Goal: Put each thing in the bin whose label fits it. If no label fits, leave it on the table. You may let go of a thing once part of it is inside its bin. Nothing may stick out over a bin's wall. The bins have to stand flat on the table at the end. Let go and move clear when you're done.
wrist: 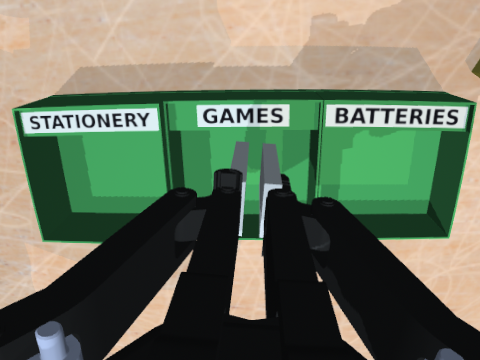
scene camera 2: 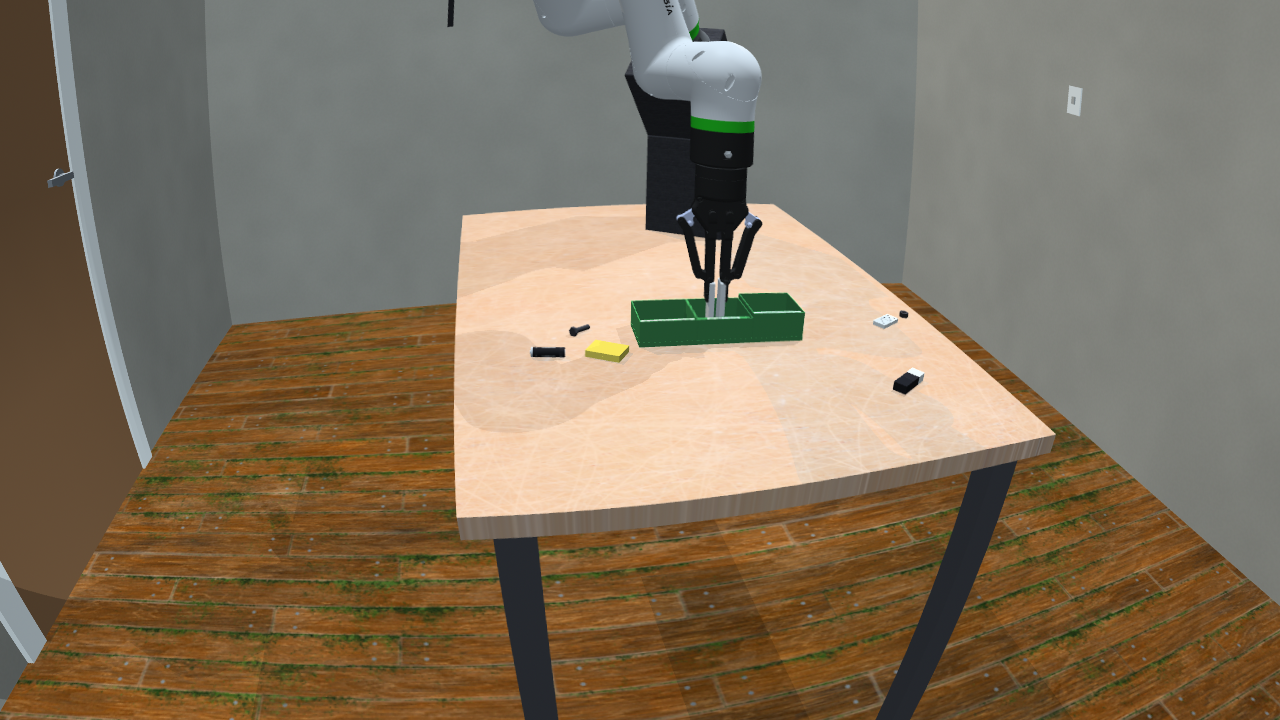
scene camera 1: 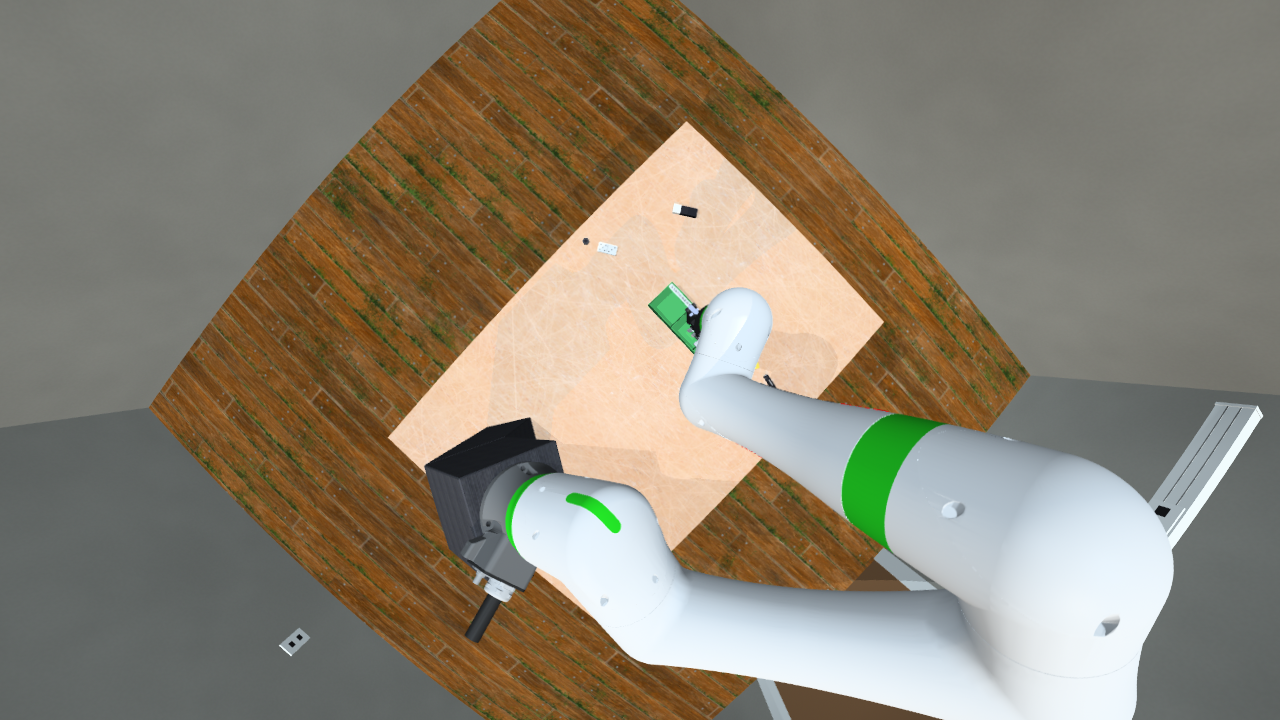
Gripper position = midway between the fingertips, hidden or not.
I see my gripper (scene camera 2: 714,321), a green bin (scene camera 2: 741,324) and a yellow block (scene camera 2: 603,350).
The green bin shows as well in the wrist view (wrist: 98,164) and in scene camera 1 (scene camera 1: 671,303). My gripper also shows in the wrist view (wrist: 254,163).
